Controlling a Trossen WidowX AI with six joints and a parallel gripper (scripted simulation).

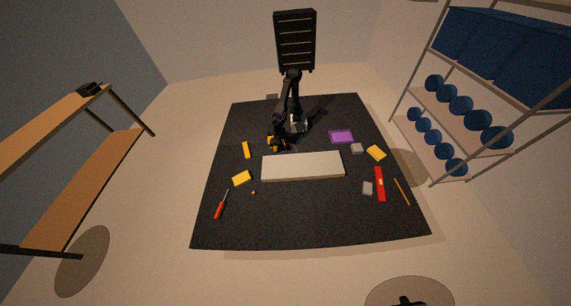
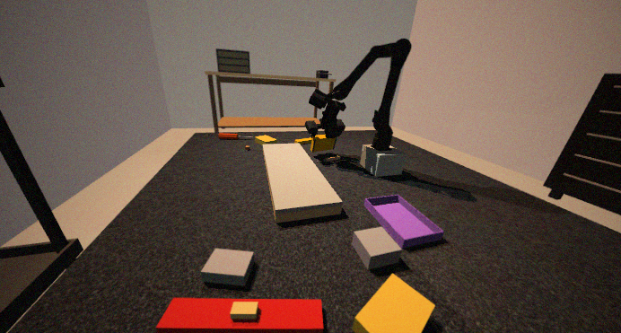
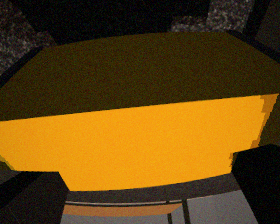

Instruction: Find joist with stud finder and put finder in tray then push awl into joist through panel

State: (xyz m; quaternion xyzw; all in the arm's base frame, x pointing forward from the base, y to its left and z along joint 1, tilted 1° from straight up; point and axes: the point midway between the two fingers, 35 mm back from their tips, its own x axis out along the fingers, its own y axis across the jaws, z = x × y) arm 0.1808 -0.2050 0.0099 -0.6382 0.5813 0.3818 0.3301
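The stud finder lies 1 cm ahead of my gripper tip and 1 cm to the left of it. Also, from my gripper tip: purple tray (1 cm behind, 53 cm to the left, 6 cm below); then awl (1 cm ahead, 11 cm to the left, 7 cm below); then square indicator window (3 cm ahead, 1 cm to the right).
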